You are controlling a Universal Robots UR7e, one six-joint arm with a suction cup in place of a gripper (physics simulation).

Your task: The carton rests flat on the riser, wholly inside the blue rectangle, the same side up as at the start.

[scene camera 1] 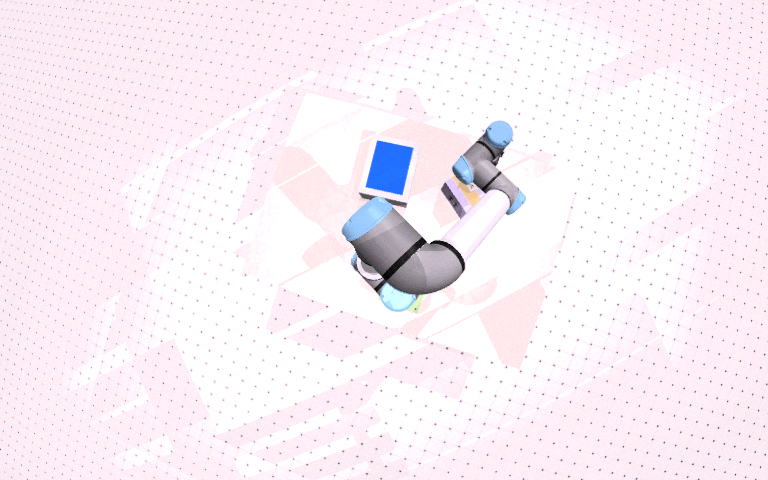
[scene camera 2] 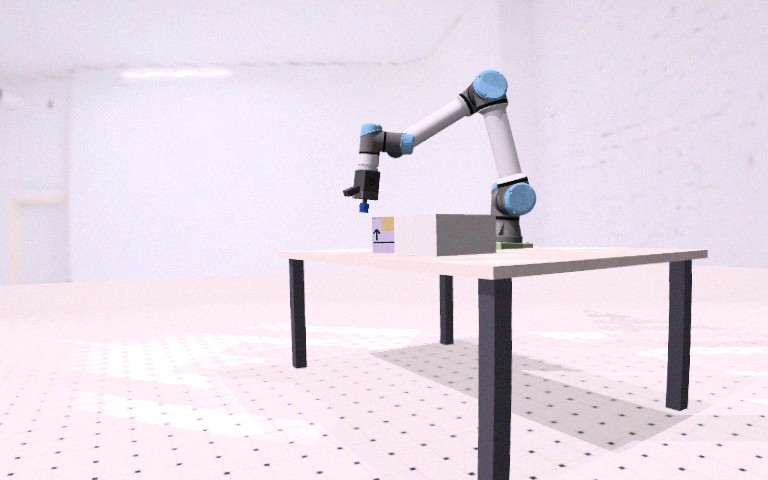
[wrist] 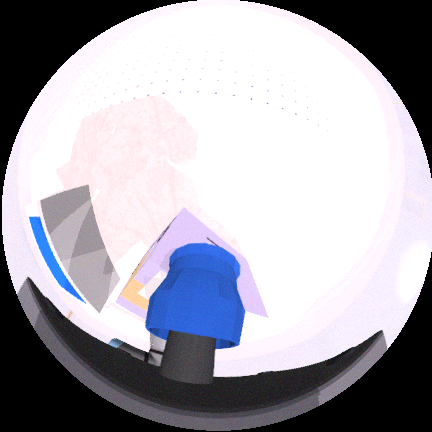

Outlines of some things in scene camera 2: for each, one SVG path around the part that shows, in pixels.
A grey riser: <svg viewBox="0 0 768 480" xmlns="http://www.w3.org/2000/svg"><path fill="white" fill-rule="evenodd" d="M394 217L395 255L454 256L496 253L496 215L427 214Z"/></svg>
A carton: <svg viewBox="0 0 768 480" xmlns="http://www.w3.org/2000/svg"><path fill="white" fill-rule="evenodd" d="M372 217L373 253L395 253L394 217Z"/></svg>
